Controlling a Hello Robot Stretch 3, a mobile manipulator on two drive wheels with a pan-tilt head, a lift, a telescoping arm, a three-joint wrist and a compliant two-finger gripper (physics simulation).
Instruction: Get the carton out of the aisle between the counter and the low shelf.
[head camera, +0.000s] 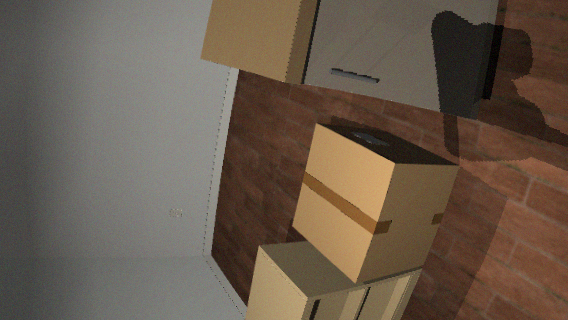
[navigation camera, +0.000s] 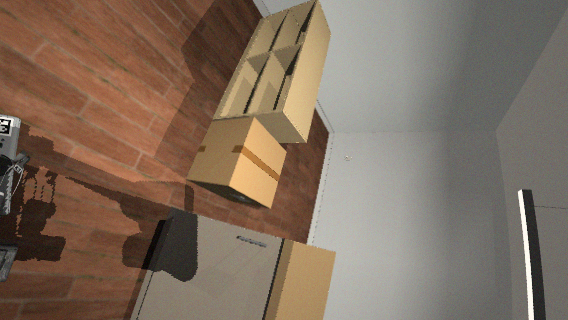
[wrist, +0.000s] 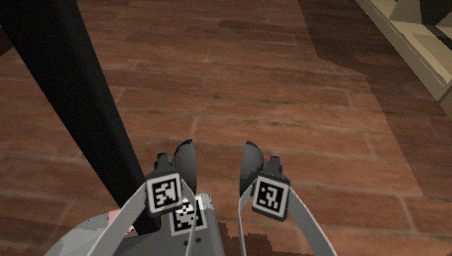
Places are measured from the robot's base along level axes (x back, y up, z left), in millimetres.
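Where they show: gripper, fingertip midpoint: (navigation camera: 12, 147) (wrist: 218, 159).
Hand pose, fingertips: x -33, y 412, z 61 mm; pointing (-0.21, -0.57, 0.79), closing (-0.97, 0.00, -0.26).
Note:
After its pixels a point has its place.
The carton (head camera: 407, 200) {x -909, y 282, z 90 mm} (navigation camera: 215, 162) {x -909, y 227, z 90 mm} is a tan box with brown tape and a dark face with a small grey patch. It stands on the floor between the counter (head camera: 375, 47) {x -674, y 668, z -306 mm} (navigation camera: 225, 275) {x -647, y 636, z -381 mm} and the low shelf (head camera: 300, 265) {x -1211, y 521, z 342 mm} (navigation camera: 311, 75) {x -1388, y 611, z 797 mm} (wrist: 414, 49) {x -1129, y 71, z 683 mm}. It is right up against the shelf's end; whether they touch is hard to tell. A narrow strip of floor separates it from the counter. The carton does not show in the wrist view. My gripper (wrist: 218, 159) {x -33, y 412, z 61 mm} is open, with floor visible between its fingertips, away from the carton.
The counter has a grey front with a bar handle (head camera: 355, 75) {x -672, y 740, z -220 mm} (navigation camera: 251, 241). A grey wall (head camera: 110, 150) {x -3237, y 1051, z -156 mm} (navigation camera: 390, 200) {x -3218, y 1087, z -211 mm} stands beyond the aisle. My black mast (wrist: 75, 95) {x 65, y 448, z 116 mm} and grey base (wrist: 205, 240) {x -21, y 160, z 81 mm} are close to the gripper. Dark shadows fall across the brick-patterned floor (head camera: 545, 190) {x -471, y 0, z 56 mm} (navigation camera: 115, 95) {x -384, y 1, z 379 mm}.

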